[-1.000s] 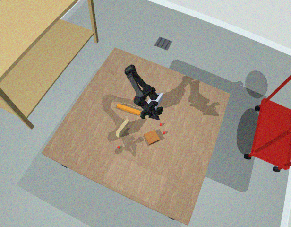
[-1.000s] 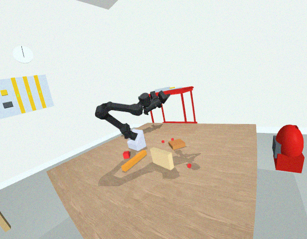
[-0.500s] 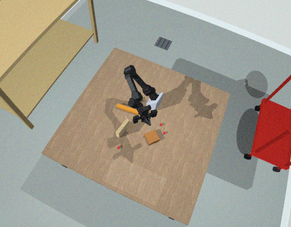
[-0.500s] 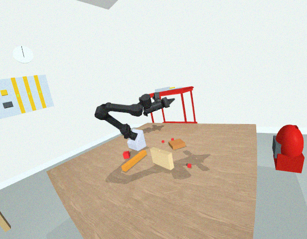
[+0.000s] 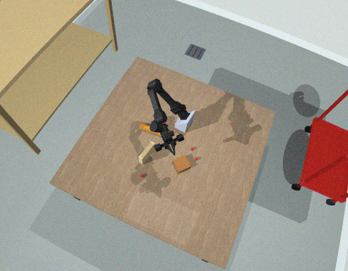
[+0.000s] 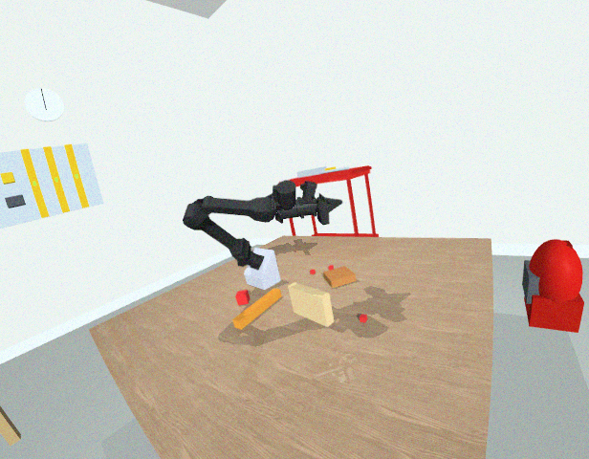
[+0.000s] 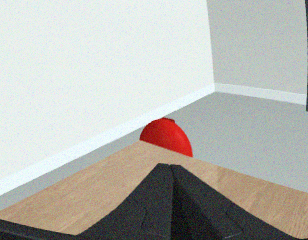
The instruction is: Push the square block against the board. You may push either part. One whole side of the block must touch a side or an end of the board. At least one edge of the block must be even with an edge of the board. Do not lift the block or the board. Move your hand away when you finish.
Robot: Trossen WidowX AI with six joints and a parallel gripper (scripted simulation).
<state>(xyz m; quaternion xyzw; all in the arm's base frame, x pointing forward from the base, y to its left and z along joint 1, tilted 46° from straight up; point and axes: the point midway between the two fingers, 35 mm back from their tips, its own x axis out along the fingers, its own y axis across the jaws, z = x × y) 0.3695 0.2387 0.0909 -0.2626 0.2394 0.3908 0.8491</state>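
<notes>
My gripper tip is 270 mm above the board, 210 mm to the left of it and 10 mm past it. From my gripper tip the other things lie so: square block 300 mm below, 90 mm behind, 30 mm to the left; then red cube 320 mm behind, 300 mm below, 280 mm to the right; then long orange bar 300 mm below, 280 mm to the right, 210 mm behind.
</notes>
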